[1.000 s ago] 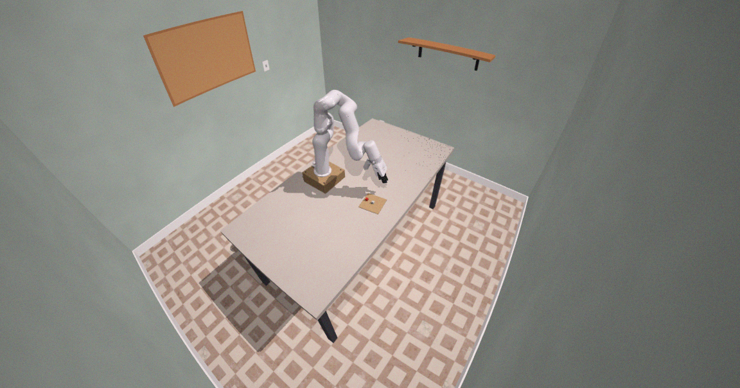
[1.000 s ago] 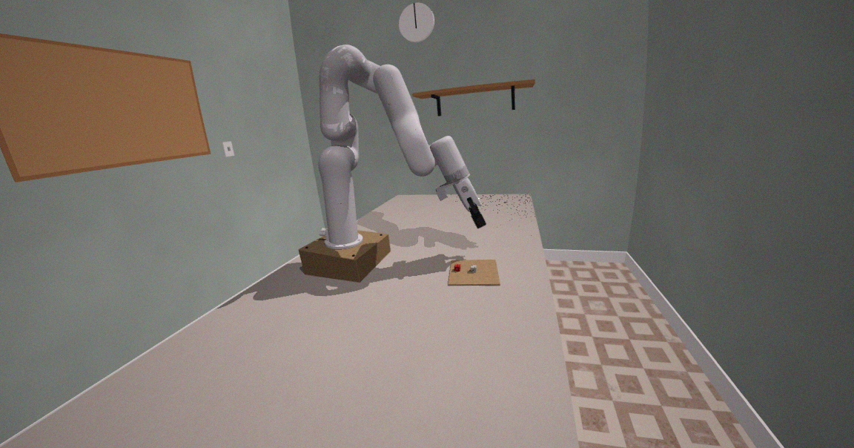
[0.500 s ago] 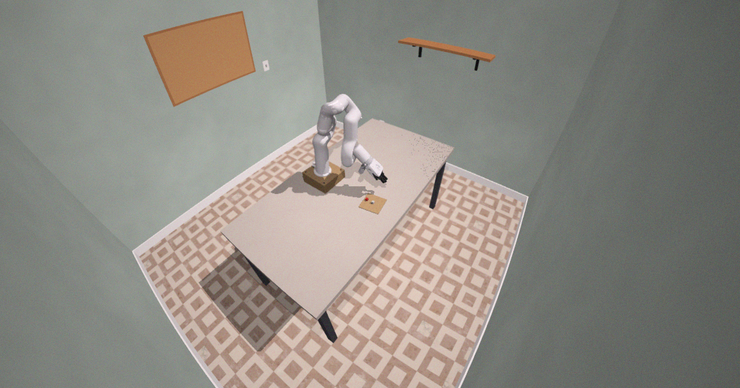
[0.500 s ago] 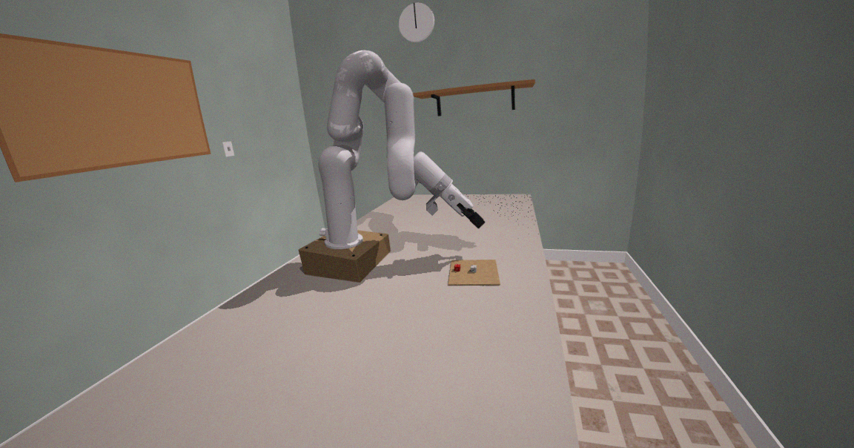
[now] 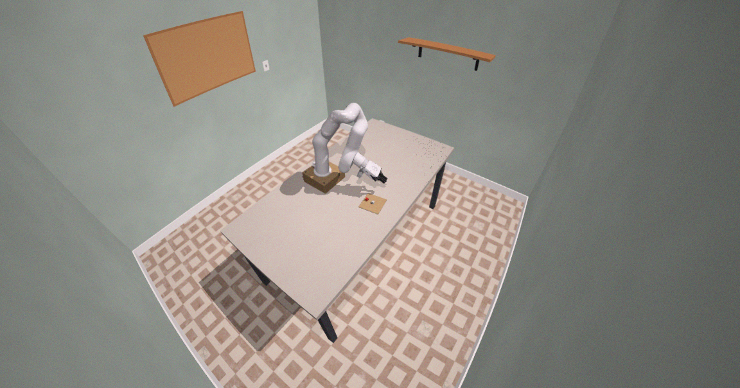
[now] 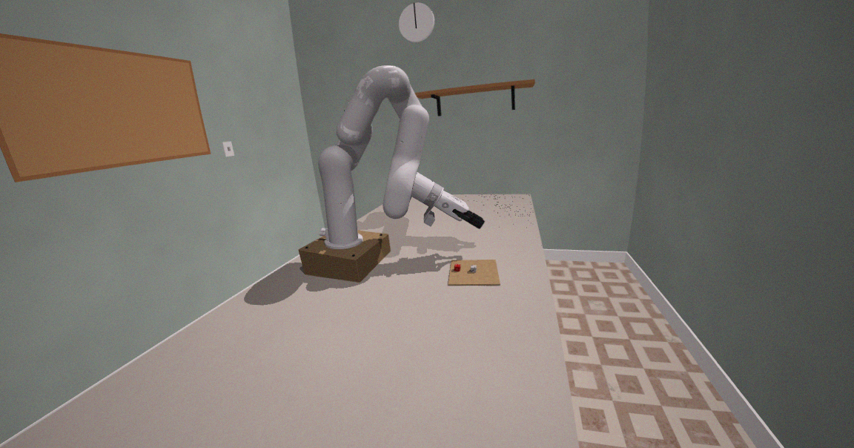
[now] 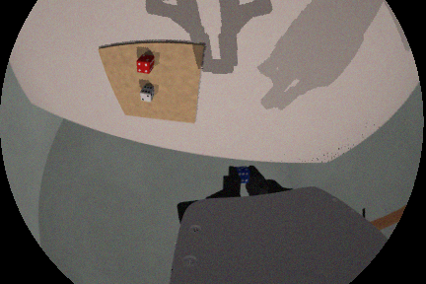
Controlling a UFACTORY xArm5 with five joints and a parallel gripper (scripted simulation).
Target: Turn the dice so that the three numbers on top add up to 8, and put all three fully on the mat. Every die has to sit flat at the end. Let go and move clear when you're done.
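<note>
Now: the red die 6 cm behind my hand, 13 cm to the right of it and 10 cm below it. Round my hand: blue die: 1 cm ahead, 1 cm below; then tan mat: 1 cm behind, 13 cm to the right, 11 cm below; then white die: 1 cm behind, 13 cm to the right, 10 cm below.
</note>
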